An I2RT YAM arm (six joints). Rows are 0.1 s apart.
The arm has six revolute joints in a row. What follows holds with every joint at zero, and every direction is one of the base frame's. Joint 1 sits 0.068 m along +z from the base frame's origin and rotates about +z. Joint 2 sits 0.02 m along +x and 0.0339 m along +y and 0.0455 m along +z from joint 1 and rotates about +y. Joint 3 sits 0.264 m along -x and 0.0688 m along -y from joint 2 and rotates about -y. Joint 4 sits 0.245 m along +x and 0.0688 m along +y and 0.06 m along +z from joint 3 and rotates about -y. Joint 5 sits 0.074 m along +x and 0.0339 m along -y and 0.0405 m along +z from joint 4 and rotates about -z. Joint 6 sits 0.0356 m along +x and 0.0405 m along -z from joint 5 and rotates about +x. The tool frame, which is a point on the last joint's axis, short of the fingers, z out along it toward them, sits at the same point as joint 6; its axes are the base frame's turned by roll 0, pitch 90 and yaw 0 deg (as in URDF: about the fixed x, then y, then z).
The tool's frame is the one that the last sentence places.
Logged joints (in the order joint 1, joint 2, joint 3, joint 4, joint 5, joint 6), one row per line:
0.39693, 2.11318, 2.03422, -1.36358, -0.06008, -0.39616
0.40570, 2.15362, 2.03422, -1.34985, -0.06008, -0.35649
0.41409, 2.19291, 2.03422, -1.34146, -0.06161, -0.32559
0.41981, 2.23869, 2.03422, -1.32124, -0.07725, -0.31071
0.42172, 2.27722, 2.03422, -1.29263, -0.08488, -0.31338
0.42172, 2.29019, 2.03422, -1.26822, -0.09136, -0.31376
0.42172, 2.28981, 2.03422, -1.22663, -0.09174, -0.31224
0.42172, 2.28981, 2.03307, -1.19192, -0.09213, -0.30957
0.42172, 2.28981, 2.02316, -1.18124, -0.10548, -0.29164
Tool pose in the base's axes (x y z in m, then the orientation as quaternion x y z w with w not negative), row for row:
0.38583, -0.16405, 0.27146, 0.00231, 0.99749, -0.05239, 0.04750
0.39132, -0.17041, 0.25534, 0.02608, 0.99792, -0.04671, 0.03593
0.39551, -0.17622, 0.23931, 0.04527, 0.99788, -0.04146, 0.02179
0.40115, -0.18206, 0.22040, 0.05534, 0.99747, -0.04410, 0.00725
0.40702, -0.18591, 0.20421, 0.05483, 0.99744, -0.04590, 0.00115
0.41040, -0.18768, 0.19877, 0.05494, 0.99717, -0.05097, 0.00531
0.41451, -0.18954, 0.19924, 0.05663, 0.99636, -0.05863, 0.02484
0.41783, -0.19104, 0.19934, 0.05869, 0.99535, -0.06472, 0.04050
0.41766, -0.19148, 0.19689, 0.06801, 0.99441, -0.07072, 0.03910
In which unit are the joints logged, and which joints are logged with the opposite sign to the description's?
The joints are logged in radians. Opposite sign: joint 1, joint 5.
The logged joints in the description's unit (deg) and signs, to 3 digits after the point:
-22.742, 121.076, 116.552, -78.127, 3.442, -22.698
-23.245, 123.393, 116.552, -77.341, 3.442, -20.425
-23.726, 125.644, 116.552, -76.860, 3.530, -18.655
-24.053, 128.267, 116.552, -75.701, 4.426, -17.802
-24.163, 130.475, 116.552, -74.062, 4.863, -17.955
-24.163, 131.218, 116.552, -72.664, 5.235, -17.977
-24.163, 131.196, 116.552, -70.281, 5.256, -17.890
-24.163, 131.196, 116.486, -68.292, 5.279, -17.737
-24.163, 131.196, 115.919, -67.680, 6.044, -16.710

